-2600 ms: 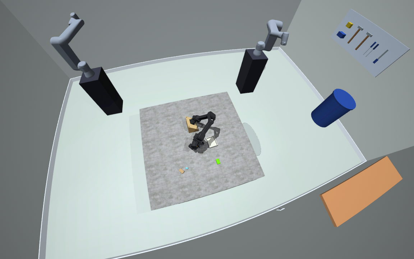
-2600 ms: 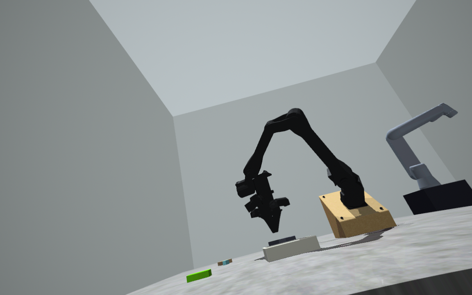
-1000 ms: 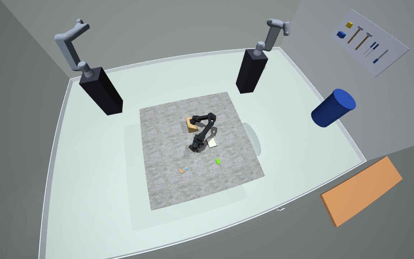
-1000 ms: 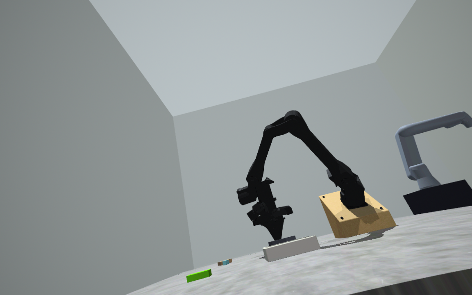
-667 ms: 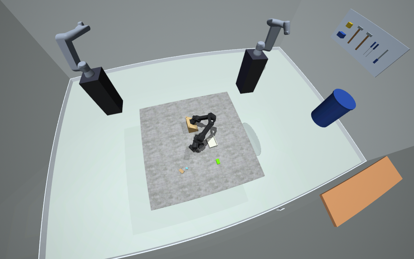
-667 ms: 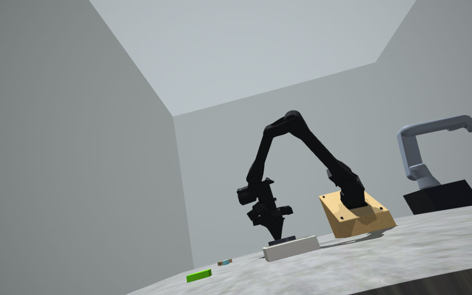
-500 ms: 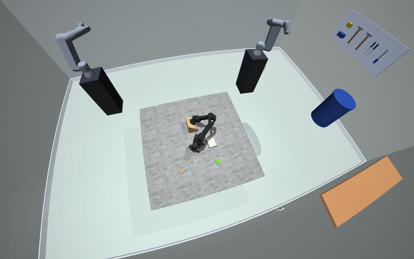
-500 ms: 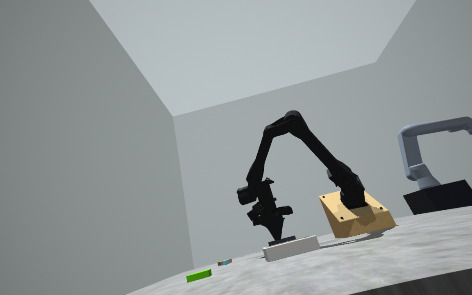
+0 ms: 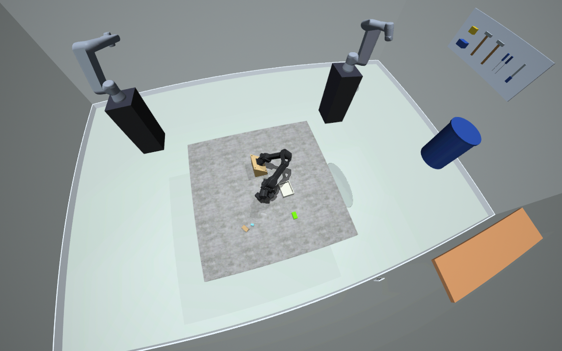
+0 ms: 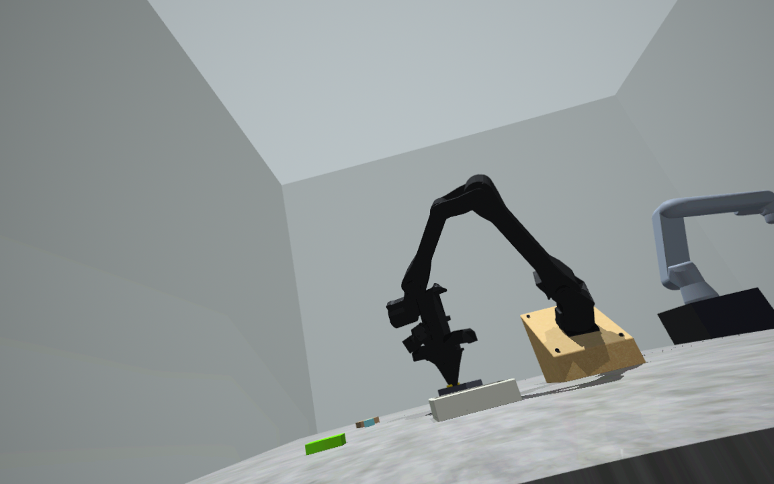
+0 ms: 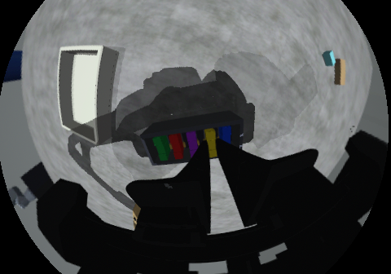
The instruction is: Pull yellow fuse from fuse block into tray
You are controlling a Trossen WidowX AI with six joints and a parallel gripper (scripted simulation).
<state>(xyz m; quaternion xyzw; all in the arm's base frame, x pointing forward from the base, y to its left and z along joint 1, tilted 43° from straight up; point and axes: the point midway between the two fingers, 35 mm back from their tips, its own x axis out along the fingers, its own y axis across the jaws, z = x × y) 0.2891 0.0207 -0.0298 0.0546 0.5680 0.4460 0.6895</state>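
My gripper tip is 190 mm to the right of the white tray, 40 mm above it and 20 mm past it. From my gripper tip the other things lie so: yellow fuse: 10 mm below; cyan piece: 230 mm ahead, 160 mm to the right, 30 mm below.
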